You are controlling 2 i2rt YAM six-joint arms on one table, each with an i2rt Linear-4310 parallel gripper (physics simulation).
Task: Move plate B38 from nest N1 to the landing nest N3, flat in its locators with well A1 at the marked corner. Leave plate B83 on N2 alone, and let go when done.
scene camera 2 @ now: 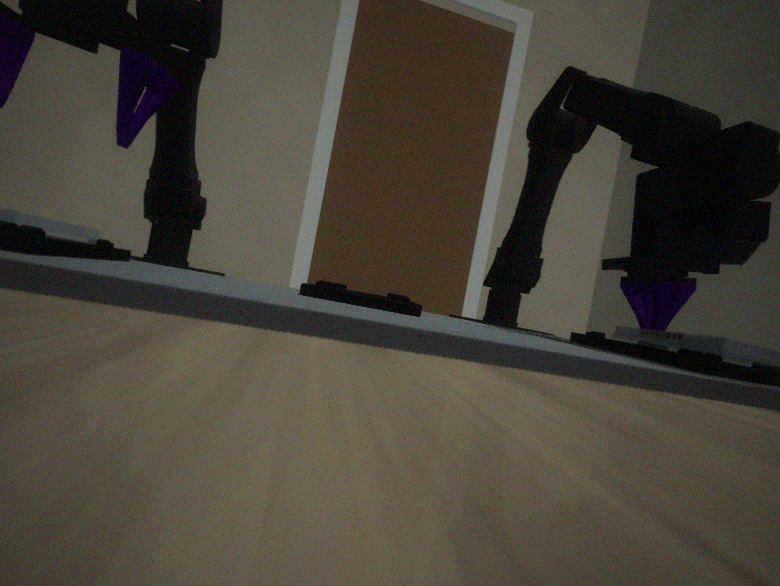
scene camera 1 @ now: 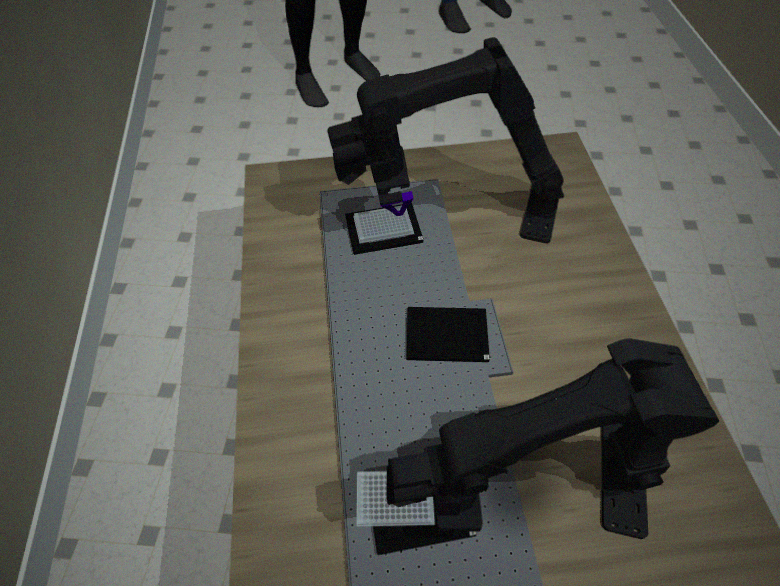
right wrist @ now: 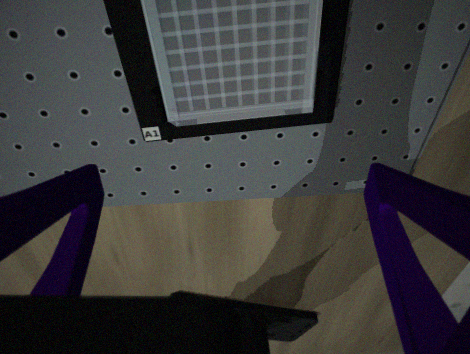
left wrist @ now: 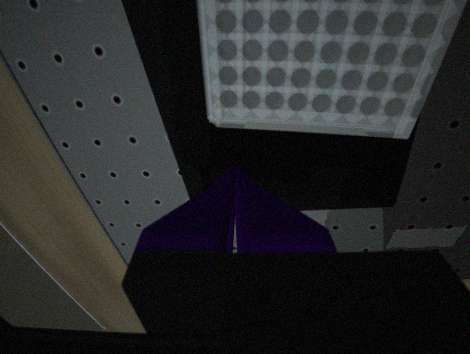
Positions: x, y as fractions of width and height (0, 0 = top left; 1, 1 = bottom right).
Scene:
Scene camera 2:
my left gripper: 0.84, 0.58
my right gripper: 0.08, 0.22
black nest: 0.91, 0.62
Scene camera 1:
my right gripper: 0.51, 0.34
black nest: 0.50, 0.92
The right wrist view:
my right gripper: 0.50, 0.50
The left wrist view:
my left gripper: 0.50, 0.50
black nest: 0.66, 0.48

